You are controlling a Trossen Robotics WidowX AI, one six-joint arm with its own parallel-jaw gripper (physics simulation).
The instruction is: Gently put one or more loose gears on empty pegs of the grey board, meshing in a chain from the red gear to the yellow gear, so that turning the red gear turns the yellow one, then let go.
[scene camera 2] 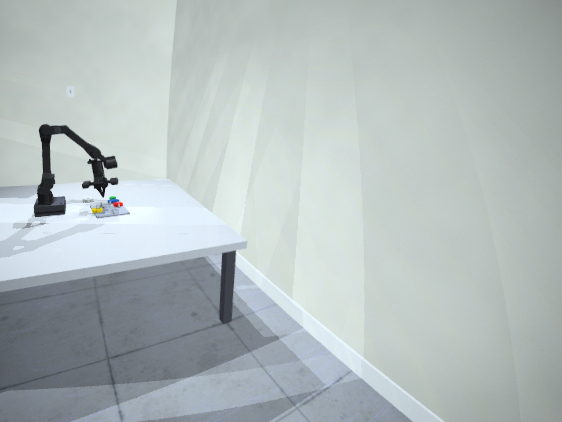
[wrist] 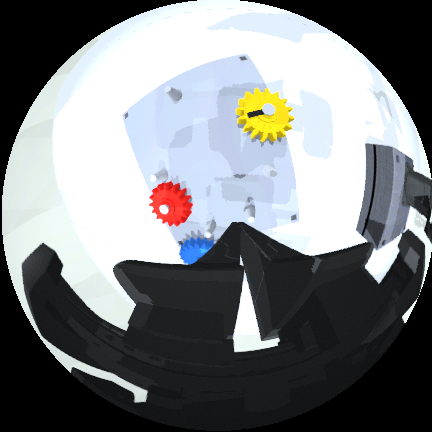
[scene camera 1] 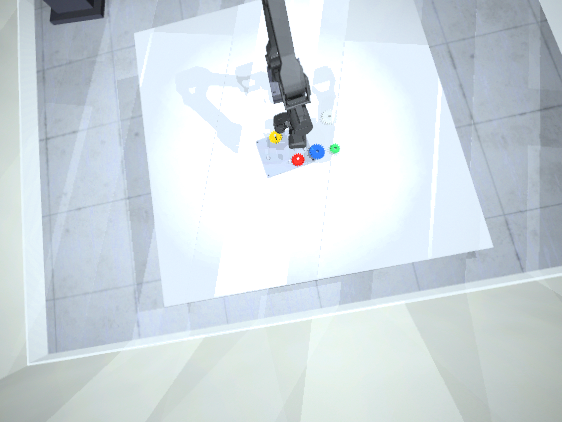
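Pixels of known places: gripper, between the fingertips: [scene camera 2: 103, 197] [wrist: 236, 227] [scene camera 1: 297, 136]; arm's base, origin of its link: [scene camera 2: 46, 202].
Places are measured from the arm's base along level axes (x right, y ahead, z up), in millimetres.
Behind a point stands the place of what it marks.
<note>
The grey board [scene camera 1: 275, 167] {x 38, y 384, z -48 mm} [wrist: 200, 145] {x 4, y 318, z -48 mm} carries the red gear [scene camera 1: 295, 162] {x -46, y 374, z -33 mm} [scene camera 2: 118, 204] [wrist: 176, 204] {x -55, y 347, z -33 mm} and the yellow gear [scene camera 1: 272, 139] {x 44, y 266, z -35 mm} [scene camera 2: 97, 210] {x 55, y 259, z -34 mm} [wrist: 265, 129] {x 15, y 256, z -33 mm}, each on a peg and well apart. Several bare pegs show in the wrist view. The blue gear [scene camera 1: 317, 155] {x -137, y 350, z -36 mm} [scene camera 2: 114, 201] {x -109, y 338, z -38 mm} [wrist: 195, 251] {x -121, y 334, z -33 mm} lies at the board's edge near the red gear; a finger partly hides it in the wrist view, so its tilt is unclear. The green gear [scene camera 1: 335, 150] {x -212, y 332, z -40 mm} [scene camera 2: 112, 198] {x -197, y 322, z -45 mm} and a white gear [scene camera 1: 327, 120] {x -189, y 199, z -41 mm} [scene camera 2: 88, 200] {x -169, y 186, z -45 mm} lie off the board. My gripper [scene camera 2: 103, 195] {x -61, y 282, z 2 mm} [wrist: 236, 227] {x -61, y 282, z 2 mm} is shut, empty, above the board.
The white table [scene camera 1: 250, 225] {x 153, y 620, z -56 mm} [scene camera 2: 150, 220] {x 186, y 526, z -56 mm} holds the board, the loose gears and the arm's base [scene camera 2: 50, 207] {x 44, y 30, z -12 mm}. The arm reaches over the board from the top in scene camera 1 and hides part of it. A wall [scene camera 2: 425, 175] stands beyond the table's edge.
</note>
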